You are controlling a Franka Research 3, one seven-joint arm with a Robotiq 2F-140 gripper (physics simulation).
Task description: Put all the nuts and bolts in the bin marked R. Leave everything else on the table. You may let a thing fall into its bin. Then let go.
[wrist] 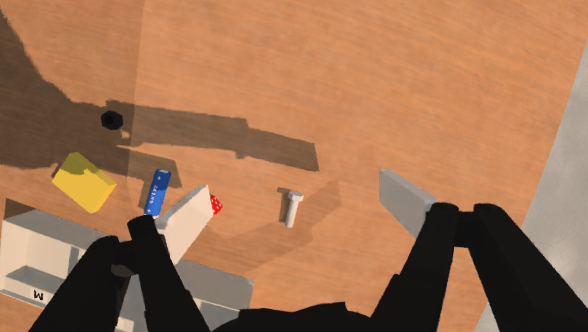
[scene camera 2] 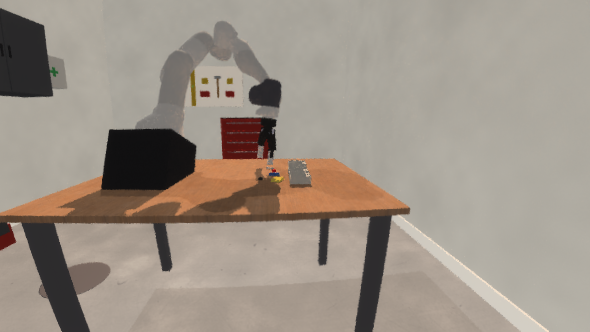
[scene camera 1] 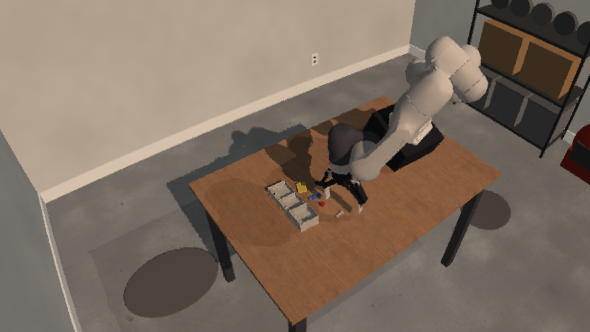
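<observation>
A pale grey bolt [scene camera 1: 339,213] [wrist: 291,212] lies on the table, between my fingers as the wrist view shows them and below their tips. A black hex nut [scene camera 2: 260,178] [wrist: 112,120] lies on the table at the upper left of the wrist view. My gripper [scene camera 1: 343,201] [scene camera 2: 265,156] [wrist: 294,193] is open and empty above the table. The bin marked R is the middle compartment of the grey three-part tray [scene camera 1: 310,223] [scene camera 2: 300,176] [wrist: 220,284]; its label is hidden behind a finger in the wrist view, where an M label shows on the left compartment.
A yellow block [scene camera 1: 301,187] [scene camera 2: 276,179] [wrist: 85,185], a blue battery [scene camera 1: 314,197] [wrist: 157,195] and a red die [scene camera 1: 323,204] [wrist: 216,205] lie between the tray and the bolt and nut. The arm's black base [scene camera 2: 145,160] stands on the table.
</observation>
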